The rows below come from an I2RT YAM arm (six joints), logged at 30 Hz.
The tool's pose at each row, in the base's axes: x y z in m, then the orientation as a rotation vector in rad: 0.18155 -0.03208 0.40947 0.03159 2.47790 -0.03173; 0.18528 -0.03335 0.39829 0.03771 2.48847 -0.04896; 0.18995 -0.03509 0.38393 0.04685 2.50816 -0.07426; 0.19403 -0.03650 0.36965 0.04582 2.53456 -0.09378; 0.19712 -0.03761 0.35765 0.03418 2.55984 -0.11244; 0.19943 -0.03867 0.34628 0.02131 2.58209 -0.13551
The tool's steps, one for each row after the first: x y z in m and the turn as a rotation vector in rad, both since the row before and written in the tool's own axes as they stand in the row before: 0.00393 -0.00099 0.01114 0.01392 0.01074 -0.00007; 0.00499 -0.00118 0.01431 0.02032 0.02012 -0.00010; 0.00513 -0.00059 0.01400 0.01354 0.02657 -0.00627; 0.00428 -0.00026 0.01168 0.01042 0.02514 -0.01353; 0.00429 -0.00011 0.01083 0.01324 0.02235 -0.01508
